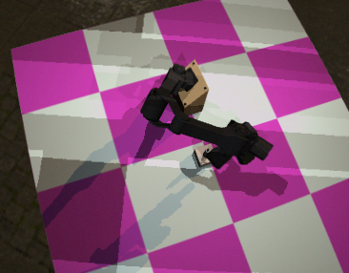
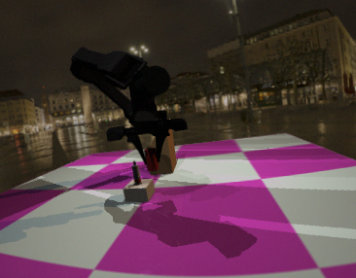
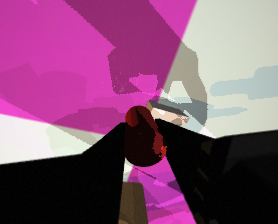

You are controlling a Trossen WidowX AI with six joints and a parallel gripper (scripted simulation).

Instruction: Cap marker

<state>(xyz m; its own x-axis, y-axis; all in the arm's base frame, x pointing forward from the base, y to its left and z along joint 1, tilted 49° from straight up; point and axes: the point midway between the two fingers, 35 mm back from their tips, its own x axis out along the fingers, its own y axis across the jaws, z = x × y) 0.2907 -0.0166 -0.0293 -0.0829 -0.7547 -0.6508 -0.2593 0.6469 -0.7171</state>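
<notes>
Right now the holder block is 40 mm behind my gripper tip, 60 mm to the right of it and 80 mm below it. Also, from my gripper tip: red cap 10 mm above.
</notes>
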